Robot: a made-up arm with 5 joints. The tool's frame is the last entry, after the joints. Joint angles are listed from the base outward. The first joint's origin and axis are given. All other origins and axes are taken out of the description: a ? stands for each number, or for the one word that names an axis. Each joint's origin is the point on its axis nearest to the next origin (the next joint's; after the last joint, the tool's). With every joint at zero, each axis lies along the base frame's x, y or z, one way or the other. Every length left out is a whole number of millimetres.
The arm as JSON. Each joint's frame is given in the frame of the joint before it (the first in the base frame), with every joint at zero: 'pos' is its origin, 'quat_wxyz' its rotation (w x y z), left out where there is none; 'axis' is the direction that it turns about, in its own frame. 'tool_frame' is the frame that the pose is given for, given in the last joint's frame.
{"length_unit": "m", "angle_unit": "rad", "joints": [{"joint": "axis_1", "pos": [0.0, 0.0, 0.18], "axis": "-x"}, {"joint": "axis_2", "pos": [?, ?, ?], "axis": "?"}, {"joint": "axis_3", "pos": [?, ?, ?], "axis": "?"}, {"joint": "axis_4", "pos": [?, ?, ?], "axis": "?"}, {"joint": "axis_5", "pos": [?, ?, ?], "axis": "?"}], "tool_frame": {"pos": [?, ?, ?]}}
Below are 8 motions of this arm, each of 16 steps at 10 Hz.
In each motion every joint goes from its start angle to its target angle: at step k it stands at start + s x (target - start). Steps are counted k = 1, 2, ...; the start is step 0. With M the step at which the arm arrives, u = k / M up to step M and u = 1 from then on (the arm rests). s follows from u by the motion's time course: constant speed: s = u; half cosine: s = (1 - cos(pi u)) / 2; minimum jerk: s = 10 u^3 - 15 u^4 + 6 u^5.
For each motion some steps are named. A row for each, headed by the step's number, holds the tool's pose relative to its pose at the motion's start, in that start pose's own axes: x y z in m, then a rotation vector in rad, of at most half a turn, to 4 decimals.
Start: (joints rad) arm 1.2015 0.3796 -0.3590 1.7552 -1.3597
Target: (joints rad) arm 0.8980 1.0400 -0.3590 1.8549 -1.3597
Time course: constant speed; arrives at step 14
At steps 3, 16:
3: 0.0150 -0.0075 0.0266 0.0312 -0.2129 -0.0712
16: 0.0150 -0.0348 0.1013 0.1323 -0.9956 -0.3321

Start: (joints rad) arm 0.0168 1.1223 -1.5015 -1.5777 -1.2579
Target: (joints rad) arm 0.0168 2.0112 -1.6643 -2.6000 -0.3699
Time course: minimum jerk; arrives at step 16
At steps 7, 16:
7: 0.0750 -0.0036 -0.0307 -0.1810 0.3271 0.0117
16: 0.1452 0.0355 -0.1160 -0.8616 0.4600 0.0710

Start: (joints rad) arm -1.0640 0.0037 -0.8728 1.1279 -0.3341
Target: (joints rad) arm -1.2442 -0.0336 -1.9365 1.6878 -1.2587
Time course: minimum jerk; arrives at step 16
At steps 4, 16:
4: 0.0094 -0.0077 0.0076 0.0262 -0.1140 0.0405
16: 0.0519 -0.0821 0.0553 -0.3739 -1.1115 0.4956

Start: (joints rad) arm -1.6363 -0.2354 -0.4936 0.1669 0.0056
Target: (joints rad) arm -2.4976 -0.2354 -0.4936 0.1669 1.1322
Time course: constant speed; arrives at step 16
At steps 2, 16:
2: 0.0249 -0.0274 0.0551 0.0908 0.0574 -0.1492
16: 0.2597 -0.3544 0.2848 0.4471 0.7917 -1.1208

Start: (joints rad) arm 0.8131 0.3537 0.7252 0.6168 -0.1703
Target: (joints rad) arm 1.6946 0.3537 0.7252 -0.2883 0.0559
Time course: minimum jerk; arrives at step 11
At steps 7, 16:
7: -0.0123 -0.1185 -0.3339 -1.1131 0.5367 -0.2723
16: -0.0734 -0.2076 -0.4222 -1.5034 0.7177 -0.2756

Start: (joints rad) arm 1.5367 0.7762 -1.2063 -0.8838 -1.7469
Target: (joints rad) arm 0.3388 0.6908 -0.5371 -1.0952 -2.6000
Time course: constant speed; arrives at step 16
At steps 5, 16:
5: -0.0894 0.0585 0.0744 -0.0046 -0.0964 0.6386
16: -0.3876 0.0274 0.1825 -0.3607 -0.4777 1.8696

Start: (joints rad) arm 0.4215 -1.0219 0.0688 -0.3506 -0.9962
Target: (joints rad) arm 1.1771 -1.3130 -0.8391 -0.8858 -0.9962
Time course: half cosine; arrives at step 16
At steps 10, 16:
10: 0.3673 0.0279 -0.2237 -0.4501 0.9840 -0.6240
16: 0.4431 -0.0009 -0.3517 -0.6836 1.3388 -0.9587

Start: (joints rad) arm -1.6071 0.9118 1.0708 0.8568 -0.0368
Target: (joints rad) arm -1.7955 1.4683 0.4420 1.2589 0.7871
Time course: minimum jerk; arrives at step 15
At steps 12, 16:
12: -0.0637 -0.1044 0.0770 1.0903 -0.4173 -0.5378
16: -0.0672 -0.1147 0.0785 1.1740 -0.4060 -0.5548

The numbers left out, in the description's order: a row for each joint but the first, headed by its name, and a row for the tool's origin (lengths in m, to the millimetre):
axis_2: xyz 0.0 0.37 0.03, axis +x
axis_3: xyz 0.0 -0.08 0.16, axis +z
axis_4: xyz 0.01 0.15 0.0, axis +x
axis_5: xyz 0.0 0.07 0.11, axis -z
tool: xyz -0.03 0.02 0.0

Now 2 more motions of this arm.
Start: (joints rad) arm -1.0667 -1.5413 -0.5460 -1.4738 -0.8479
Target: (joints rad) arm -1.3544 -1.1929 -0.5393 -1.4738 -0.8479
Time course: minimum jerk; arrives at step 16
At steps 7, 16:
7: -0.0033 -0.0520 -0.0584 0.1455 -0.1502 0.1262
16: 0.0158 -0.1230 -0.1662 0.3794 -0.3917 0.3276

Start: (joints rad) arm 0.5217 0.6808 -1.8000 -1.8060 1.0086
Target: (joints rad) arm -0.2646 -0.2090 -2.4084 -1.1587 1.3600
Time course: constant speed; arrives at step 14
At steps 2, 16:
2: 0.0398 -0.0235 -0.0064 -0.0264 0.1279 -0.0478
16: 0.3713 -0.1090 -0.1118 -0.3112 0.8675 -0.4732

